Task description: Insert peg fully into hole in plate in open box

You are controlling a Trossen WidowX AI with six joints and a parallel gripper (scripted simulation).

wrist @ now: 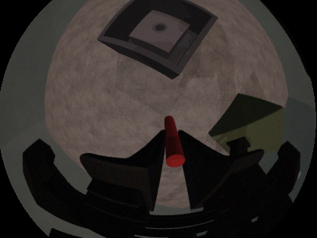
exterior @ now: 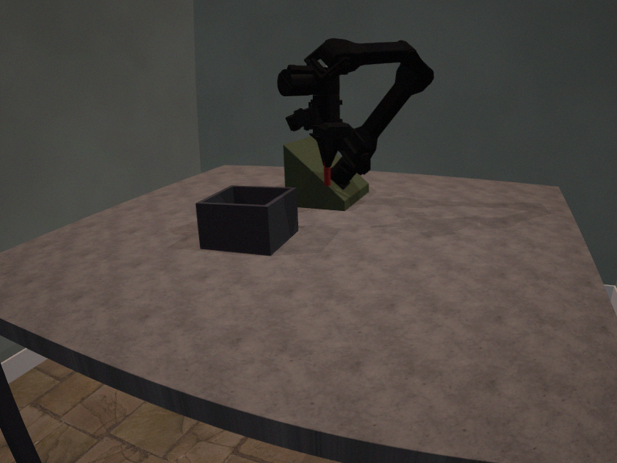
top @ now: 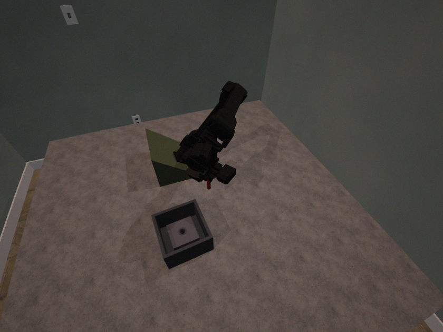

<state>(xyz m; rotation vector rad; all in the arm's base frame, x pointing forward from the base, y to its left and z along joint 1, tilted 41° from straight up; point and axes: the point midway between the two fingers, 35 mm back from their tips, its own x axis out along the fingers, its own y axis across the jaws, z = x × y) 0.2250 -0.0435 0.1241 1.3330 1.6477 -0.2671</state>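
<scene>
My gripper is now 11 cm short of the pale plate, 14 cm to the left of it and 13 cm above it. Round my hand: red peg: 4 cm below; then box: 11 cm ahead, 14 cm to the right, 15 cm below.
</scene>
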